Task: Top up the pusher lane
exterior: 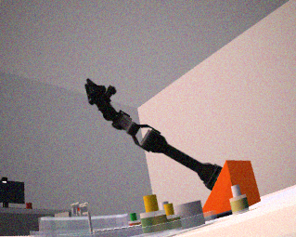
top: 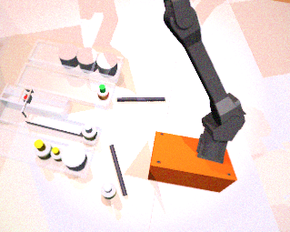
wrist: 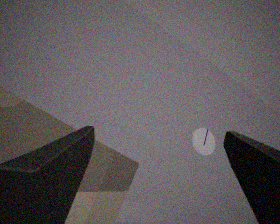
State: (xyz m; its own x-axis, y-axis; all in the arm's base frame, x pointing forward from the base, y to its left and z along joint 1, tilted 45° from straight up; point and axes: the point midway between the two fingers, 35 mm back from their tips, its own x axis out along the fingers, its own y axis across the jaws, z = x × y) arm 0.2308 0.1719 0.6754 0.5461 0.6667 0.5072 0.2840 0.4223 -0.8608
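The lane lies 13 cm ahead of my gripper tip, 36 cm to the left of it and 64 cm below it.
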